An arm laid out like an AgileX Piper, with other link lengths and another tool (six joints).
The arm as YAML. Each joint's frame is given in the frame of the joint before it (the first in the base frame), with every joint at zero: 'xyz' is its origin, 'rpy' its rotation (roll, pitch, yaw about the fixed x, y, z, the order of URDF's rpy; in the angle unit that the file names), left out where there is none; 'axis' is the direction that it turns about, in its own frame. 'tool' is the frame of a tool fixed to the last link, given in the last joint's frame.
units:
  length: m
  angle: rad
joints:
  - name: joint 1
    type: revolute
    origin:
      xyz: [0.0, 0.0, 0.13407]
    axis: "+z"
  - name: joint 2
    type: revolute
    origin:
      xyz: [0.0, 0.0, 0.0]
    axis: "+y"
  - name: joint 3
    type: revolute
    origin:
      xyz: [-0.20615, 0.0, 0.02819]
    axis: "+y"
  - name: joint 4
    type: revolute
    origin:
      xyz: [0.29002, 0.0, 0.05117]
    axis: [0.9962, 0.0, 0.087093]
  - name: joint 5
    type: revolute
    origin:
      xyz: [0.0, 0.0, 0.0]
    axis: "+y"
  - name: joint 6
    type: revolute
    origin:
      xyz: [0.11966, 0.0, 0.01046]
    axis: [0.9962, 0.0, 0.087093]
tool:
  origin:
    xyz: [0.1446, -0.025, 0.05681]
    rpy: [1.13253, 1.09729, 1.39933]
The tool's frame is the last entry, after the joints.
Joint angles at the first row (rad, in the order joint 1, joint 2, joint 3, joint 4, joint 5, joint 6):
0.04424, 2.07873, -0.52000, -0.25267, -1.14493, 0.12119
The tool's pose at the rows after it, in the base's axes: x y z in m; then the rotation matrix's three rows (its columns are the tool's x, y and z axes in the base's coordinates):
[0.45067 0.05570 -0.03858], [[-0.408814 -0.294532 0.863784], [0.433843 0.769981 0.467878], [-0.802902 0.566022 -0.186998]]
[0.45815 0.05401 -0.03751], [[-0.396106 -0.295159 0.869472], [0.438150 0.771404 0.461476], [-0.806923 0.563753 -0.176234]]
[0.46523 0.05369 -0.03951], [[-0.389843 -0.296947 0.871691], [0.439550 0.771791 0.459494], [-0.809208 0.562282 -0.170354]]
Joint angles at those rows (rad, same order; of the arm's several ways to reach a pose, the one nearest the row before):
0.04426, 2.10482, -0.55084, -0.25045, -1.14495, 0.12118
0.04425, 2.12571, -0.58290, -0.24269, -1.14547, 0.12119
0.04424, 2.15634, -0.61996, -0.24030, -1.14550, 0.12118

